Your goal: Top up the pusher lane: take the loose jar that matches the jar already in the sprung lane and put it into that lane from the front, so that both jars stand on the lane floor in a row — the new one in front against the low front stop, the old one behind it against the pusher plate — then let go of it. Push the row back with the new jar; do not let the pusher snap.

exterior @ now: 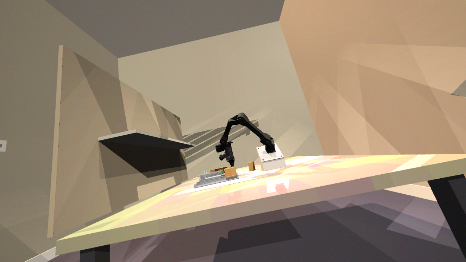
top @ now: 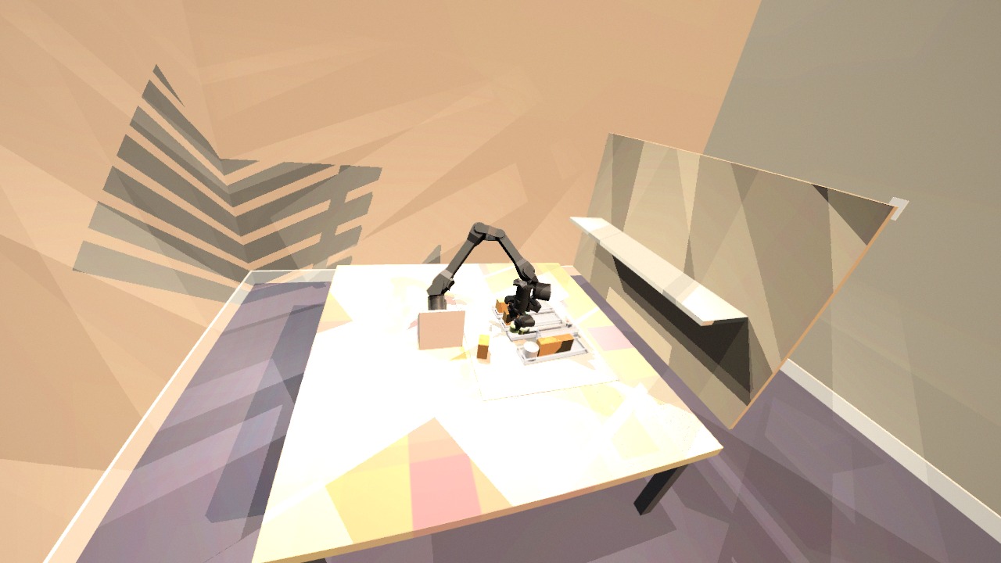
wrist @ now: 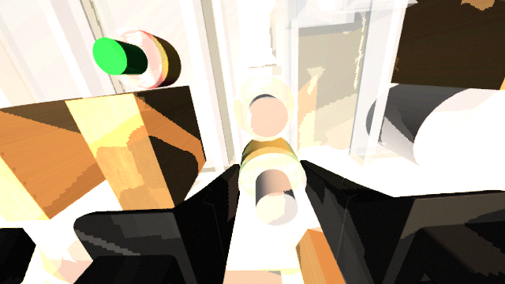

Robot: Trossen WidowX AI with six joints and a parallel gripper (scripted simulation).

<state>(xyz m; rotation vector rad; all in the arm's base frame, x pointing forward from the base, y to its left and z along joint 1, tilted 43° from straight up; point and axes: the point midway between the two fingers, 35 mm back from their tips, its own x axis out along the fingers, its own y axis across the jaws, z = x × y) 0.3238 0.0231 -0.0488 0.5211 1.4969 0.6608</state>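
My gripper tip is now 15 cm short of the lane rack, 1 cm to the left of it and 3 cm above it. Round my gripper tip: shelf: 51 cm ahead, 3 cm to the left, 32 cm above.
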